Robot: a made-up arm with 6 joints. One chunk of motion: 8 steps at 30 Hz.
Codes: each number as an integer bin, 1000 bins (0 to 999) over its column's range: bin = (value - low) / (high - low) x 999, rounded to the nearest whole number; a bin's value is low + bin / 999 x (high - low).
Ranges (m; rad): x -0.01..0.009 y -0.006..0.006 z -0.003..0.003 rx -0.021..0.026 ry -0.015..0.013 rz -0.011..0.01
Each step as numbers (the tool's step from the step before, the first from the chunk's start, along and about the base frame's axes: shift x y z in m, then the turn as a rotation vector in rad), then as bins.
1 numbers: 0.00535 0.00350 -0.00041 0.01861 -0.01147 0.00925
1 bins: 807 791 431 842 126 963
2 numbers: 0.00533 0.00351 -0.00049 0.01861 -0.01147 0.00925
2 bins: 806 792 418 842 126 963
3 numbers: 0.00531 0.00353 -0.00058 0.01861 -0.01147 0.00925
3 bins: 805 793 403 842 126 963
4 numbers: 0.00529 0.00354 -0.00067 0.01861 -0.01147 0.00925
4 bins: 804 794 388 842 126 963
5 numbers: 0.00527 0.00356 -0.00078 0.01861 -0.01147 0.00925
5 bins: 803 796 370 842 126 963
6 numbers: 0.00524 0.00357 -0.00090 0.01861 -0.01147 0.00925
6 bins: 801 797 350 842 126 963
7 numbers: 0.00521 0.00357 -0.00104 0.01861 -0.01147 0.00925
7 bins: 800 797 326 842 126 963
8 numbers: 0.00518 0.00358 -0.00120 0.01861 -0.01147 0.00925
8 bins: 798 798 300 842 126 963
